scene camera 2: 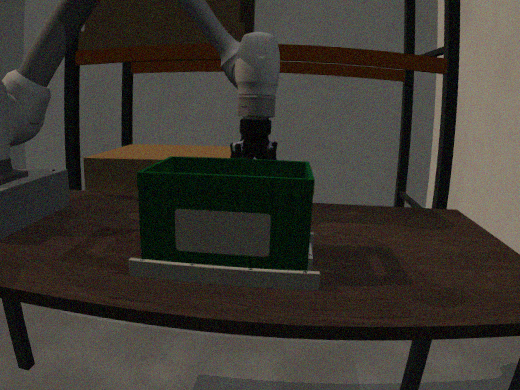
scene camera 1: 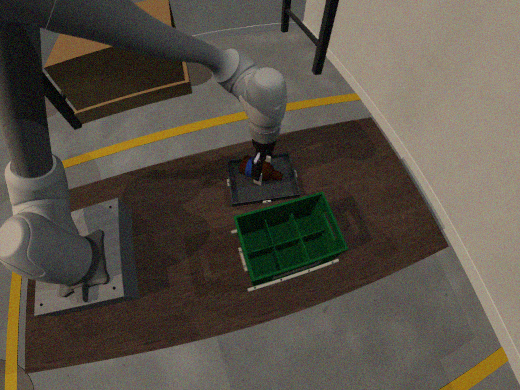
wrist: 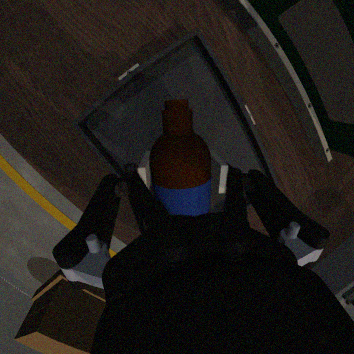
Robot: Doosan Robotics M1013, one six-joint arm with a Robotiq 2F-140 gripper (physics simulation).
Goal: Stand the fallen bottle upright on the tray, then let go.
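Frame: origin at the arm's base, x up, y back, z right, level; metres.
Where they show: gripper, fingertip midpoint: [scene camera 1: 262,174]; arm's base, link origin: [scene camera 1: 83,263].
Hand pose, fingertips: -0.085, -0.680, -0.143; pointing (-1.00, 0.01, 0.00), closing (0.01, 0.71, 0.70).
Each offset is from my fingertips to the top centre of the thing, as dx, dy, dz. "spot": to the spot under its first point. Level surfaces: height alone.
The brown bottle @(+0.064, +0.000, +0.000) [scene camera 1: 272,173] [wrist: 180,160] with a blue label lies on its side over the dark grey tray @(spot: -0.010, +0.033, +0.068) [scene camera 1: 260,193] [wrist: 200,72], its neck pointing across the tray. My gripper [scene camera 1: 263,169] [wrist: 178,160] points down and is shut on the bottle, with one pad on each side of the body near the label. The bottle's base is hidden by the gripper in the wrist view. In scene camera 2 the gripper [scene camera 2: 254,150] shows above the back of the crate, which hides the fingertips, the bottle and the tray.
A green crate @(+0.160, +0.034, +0.291) [scene camera 1: 241,235] [scene camera 2: 225,192] with several compartments stands close beside the tray, with pale rails @(+0.015, +0.041, +0.389) [scene camera 1: 295,275] [scene camera 2: 225,275] along its edges. The arm's grey base plate [scene camera 1: 111,250] is at the left of the brown table @(dx -0.015) [scene camera 1: 170,320]. A wooden box [scene camera 1: 135,102] stands beyond the table.
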